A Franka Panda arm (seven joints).
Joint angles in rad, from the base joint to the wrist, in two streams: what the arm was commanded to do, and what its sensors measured. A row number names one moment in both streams.
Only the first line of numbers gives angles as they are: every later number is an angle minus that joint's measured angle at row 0.
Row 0, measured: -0.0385, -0.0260, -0.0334, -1.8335, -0.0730, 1.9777, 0.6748
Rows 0 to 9, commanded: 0.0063, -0.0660, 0.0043, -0.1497, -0.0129, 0.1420, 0.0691; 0.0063, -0.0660, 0.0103, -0.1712, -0.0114, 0.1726, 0.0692; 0.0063, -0.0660, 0.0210, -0.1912, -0.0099, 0.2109, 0.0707; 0.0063, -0.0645, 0.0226, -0.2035, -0.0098, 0.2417, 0.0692; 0.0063, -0.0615, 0.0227, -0.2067, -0.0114, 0.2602, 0.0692; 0.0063, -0.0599, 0.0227, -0.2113, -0.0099, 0.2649, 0.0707; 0.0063, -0.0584, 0.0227, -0.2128, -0.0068, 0.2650, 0.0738; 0.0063, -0.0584, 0.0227, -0.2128, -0.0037, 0.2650, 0.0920; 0.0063, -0.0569, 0.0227, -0.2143, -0.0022, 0.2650, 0.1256; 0.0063, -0.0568, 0.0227, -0.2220, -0.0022, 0.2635, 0.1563
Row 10, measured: 0.0084, -0.0321, 0.0158, -0.1884, 0.0001, 0.2448, 0.0769
